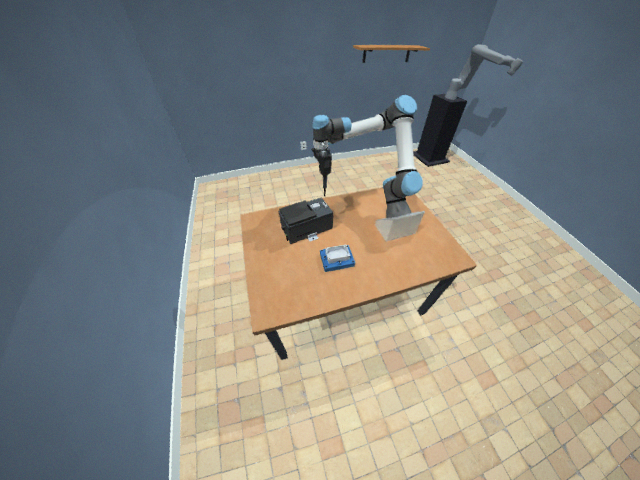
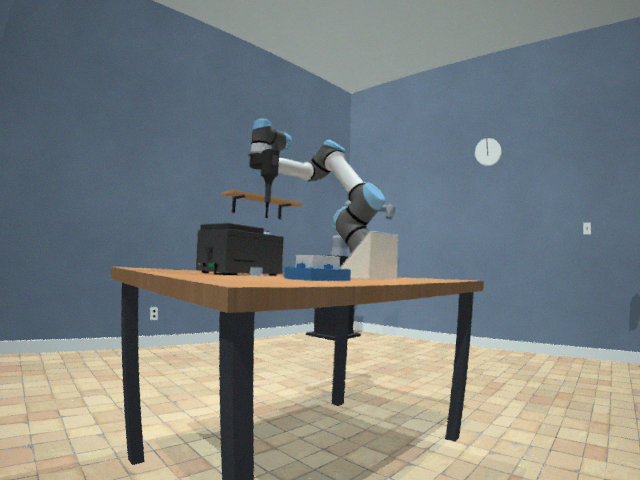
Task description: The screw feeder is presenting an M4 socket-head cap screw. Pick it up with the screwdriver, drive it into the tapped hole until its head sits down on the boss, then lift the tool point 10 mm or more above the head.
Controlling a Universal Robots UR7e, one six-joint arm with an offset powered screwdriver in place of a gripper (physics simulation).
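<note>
My screwdriver points straight down with its tip in the air above the right part of the screw feeder, clear of its top. The feeder is a black box with a pale patch on its top. The M4 screw is too small to make out, and I cannot tell whether the bit carries one. A pale, hollow-looking part sits on a blue fixture to the right of the feeder. The tapped hole and its boss cannot be made out.
A small pale block lies beside the feeder on the wooden table. A pale angled panel stands by the arm's base. A wall shelf and a grey arm on a black pedestal are in the background.
</note>
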